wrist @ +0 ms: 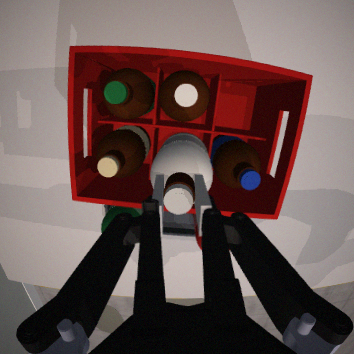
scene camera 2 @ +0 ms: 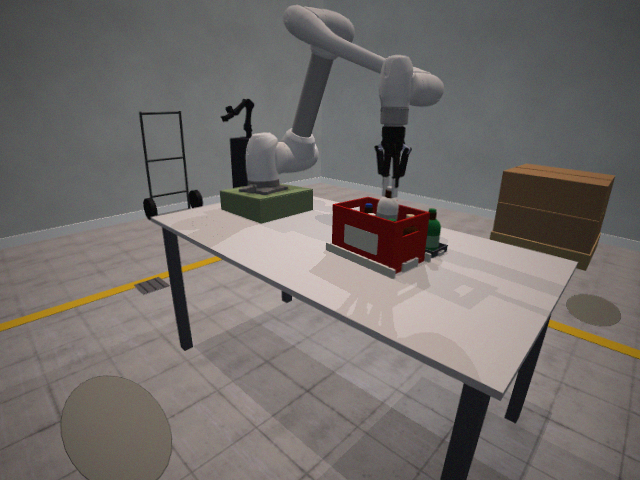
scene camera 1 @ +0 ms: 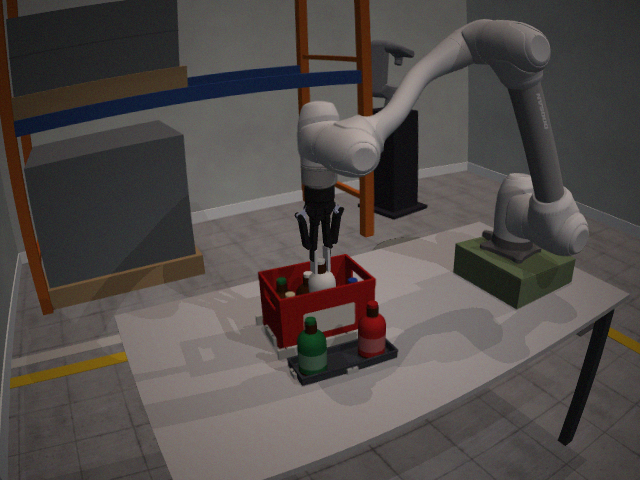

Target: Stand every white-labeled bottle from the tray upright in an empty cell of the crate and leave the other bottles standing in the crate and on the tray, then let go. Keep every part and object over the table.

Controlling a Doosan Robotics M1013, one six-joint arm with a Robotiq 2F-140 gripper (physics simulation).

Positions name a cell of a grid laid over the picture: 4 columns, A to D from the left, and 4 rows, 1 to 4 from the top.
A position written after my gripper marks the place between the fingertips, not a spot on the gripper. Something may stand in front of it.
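Visible to me: a green bottle (scene camera 1: B3) and a white bottle (wrist: C2). My gripper (scene camera 1: C3) is seen as well; further views give the gripper (wrist: C3) and the gripper (scene camera 2: C2).
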